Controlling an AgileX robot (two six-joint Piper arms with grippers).
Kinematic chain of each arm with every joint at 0, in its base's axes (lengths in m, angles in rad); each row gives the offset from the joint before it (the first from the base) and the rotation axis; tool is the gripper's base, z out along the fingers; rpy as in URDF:
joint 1: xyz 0 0 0.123 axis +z
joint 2: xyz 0 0 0 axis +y
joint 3: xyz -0.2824 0 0.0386 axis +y
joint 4: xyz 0.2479 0 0.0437 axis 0.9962 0 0.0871
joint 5: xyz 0 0 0 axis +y
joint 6: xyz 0.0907 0 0.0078 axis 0.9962 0 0.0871
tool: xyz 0 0 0 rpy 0 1.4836 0
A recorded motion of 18 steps. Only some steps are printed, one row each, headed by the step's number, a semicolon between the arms.
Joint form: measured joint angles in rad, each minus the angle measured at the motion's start. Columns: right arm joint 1, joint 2, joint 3, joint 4, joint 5, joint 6; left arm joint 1, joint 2, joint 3, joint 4, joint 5, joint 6.
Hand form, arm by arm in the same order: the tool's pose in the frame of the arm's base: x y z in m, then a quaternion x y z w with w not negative. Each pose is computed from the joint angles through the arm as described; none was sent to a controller.
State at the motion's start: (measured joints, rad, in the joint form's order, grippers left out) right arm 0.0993 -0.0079 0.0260 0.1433 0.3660 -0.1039; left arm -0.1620 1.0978 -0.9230 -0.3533 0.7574 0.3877
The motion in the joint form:
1: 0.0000 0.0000 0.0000 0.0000 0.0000 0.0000; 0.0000 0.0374 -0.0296 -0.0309 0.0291 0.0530
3: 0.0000 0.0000 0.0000 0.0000 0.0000 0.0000; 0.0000 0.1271 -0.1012 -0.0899 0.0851 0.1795
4: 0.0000 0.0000 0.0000 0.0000 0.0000 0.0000; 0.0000 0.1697 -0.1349 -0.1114 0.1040 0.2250
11: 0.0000 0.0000 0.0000 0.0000 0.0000 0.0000; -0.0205 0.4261 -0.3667 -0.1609 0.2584 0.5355
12: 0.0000 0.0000 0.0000 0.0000 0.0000 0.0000; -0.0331 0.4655 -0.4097 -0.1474 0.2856 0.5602
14: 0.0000 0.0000 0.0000 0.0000 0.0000 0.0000; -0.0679 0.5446 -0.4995 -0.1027 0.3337 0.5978
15: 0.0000 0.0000 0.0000 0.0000 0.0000 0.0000; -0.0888 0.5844 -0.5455 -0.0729 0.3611 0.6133
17: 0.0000 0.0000 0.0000 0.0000 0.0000 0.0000; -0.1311 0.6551 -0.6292 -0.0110 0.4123 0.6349
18: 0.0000 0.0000 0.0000 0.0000 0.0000 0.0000; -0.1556 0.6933 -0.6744 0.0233 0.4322 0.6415
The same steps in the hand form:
1: 0.0522 0.0099 0.1722 -0.04303 0.80162 0.05899 0.59335; 0.2189 -0.0603 0.3276 0.19661 0.90644 -0.12503 0.35225
3: 0.0522 0.0099 0.1722 -0.04303 0.80162 0.05899 0.59335; 0.2374 -0.0684 0.3273 0.24765 0.90072 -0.13711 0.32951
4: 0.0522 0.0099 0.1722 -0.04303 0.80162 0.05899 0.59335; 0.2469 -0.0718 0.3266 0.26573 0.89764 -0.14240 0.32147
11: 0.0522 0.0099 0.1722 -0.04303 0.80162 0.05899 0.59335; 0.3019 -0.0945 0.3182 0.42292 0.85190 -0.15167 0.26906
12: 0.0522 0.0099 0.1722 -0.04303 0.80162 0.05899 0.59335; 0.3098 -0.0997 0.3167 0.44576 0.84400 -0.14952 0.25809
14: 0.0522 0.0099 0.1722 -0.04303 0.80162 0.05899 0.59335; 0.3250 -0.1126 0.3130 0.49192 0.82661 -0.13828 0.23580
15: 0.0522 0.0099 0.1722 -0.04303 0.80162 0.05899 0.59335; 0.3318 -0.1200 0.3105 0.51608 0.81698 -0.13052 0.22175
17: 0.0522 0.0099 0.1722 -0.04303 0.80162 0.05899 0.59335; 0.3428 -0.1347 0.3053 0.55862 0.79837 -0.11338 0.19415
18: 0.0522 0.0099 0.1722 -0.04303 0.80162 0.05899 0.59335; 0.3487 -0.1435 0.3022 0.57838 0.78856 -0.10236 0.18212

